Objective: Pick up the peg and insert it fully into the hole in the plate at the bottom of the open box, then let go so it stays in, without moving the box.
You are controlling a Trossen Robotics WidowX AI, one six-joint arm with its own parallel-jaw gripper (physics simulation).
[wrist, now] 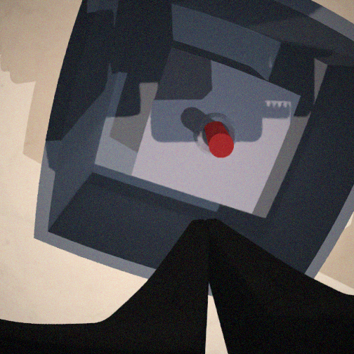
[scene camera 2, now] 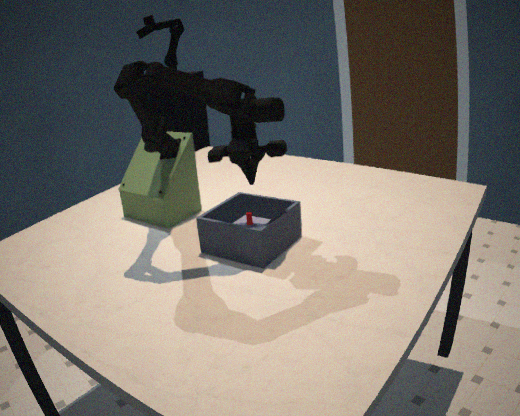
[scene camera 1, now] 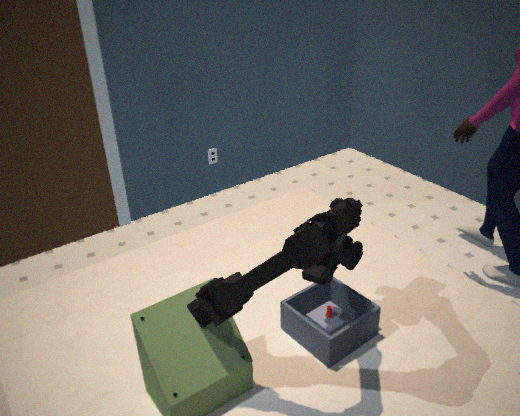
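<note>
The red peg stands in the hole of the pale plate at the bottom of the box. It looks close to upright, with its upper part above the plate; how deep its lower end sits is hidden. The open grey box stands on the table. My gripper is shut and empty, its fingertips together above the box, apart from the peg. In the scene camera 1 view the fingertips are hidden behind the gripper's own body.
The green wedge-shaped base stands beside the box, under the arm. The table carries both, and arm shadows fall across it. A person in a pink top stands on the floor at the right in the scene camera 1 view.
</note>
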